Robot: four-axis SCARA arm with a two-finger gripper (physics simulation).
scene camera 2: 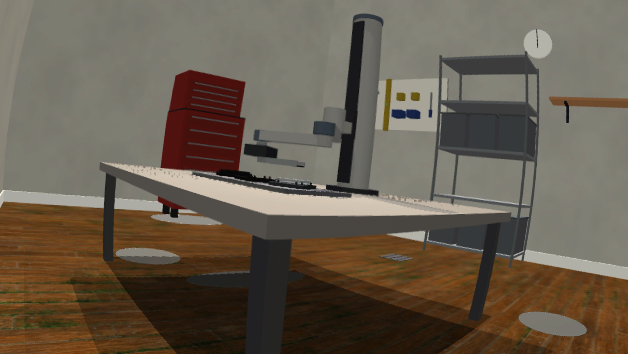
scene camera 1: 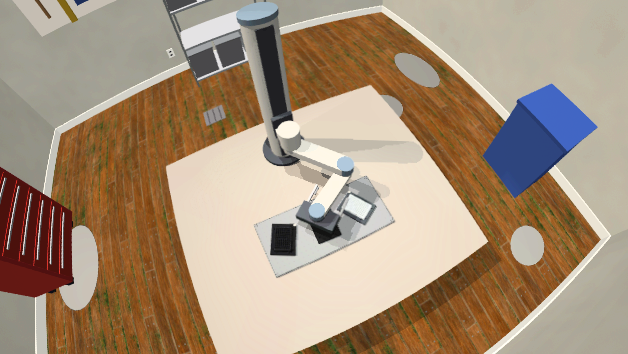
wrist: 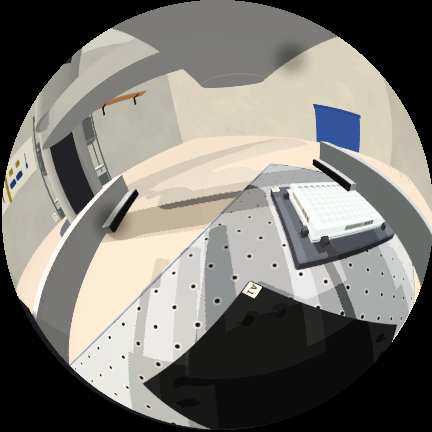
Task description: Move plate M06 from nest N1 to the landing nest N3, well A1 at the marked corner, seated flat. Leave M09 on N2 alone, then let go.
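A white well plate (scene camera 1: 358, 206) (wrist: 335, 210) sits on a dark nest (wrist: 300, 262) at the right end of the perforated base in scene camera 1. A black well plate (scene camera 1: 283, 237) sits on the left nest. The middle black nest (scene camera 1: 327, 236) (wrist: 300, 350) is partly hidden under the gripper in scene camera 1; its corner tag A1 (wrist: 252, 289) shows in the wrist view, with no plate visible on the part in view. Plate and nest labels cannot be read. My gripper (scene camera 1: 333, 191) (scene camera 2: 301, 164) (wrist: 224, 159) is open and empty, raised above the base.
The grey perforated base (scene camera 1: 300, 260) lies on the pale table (scene camera 1: 225, 200). The arm's column (scene camera 1: 265, 85) (scene camera 2: 367, 100) stands behind it. A red cabinet (scene camera 1: 35, 240) (scene camera 2: 202, 135), a blue box (scene camera 1: 530, 140) (wrist: 337, 127) and a shelf unit (scene camera 2: 532, 115) stand beyond the table.
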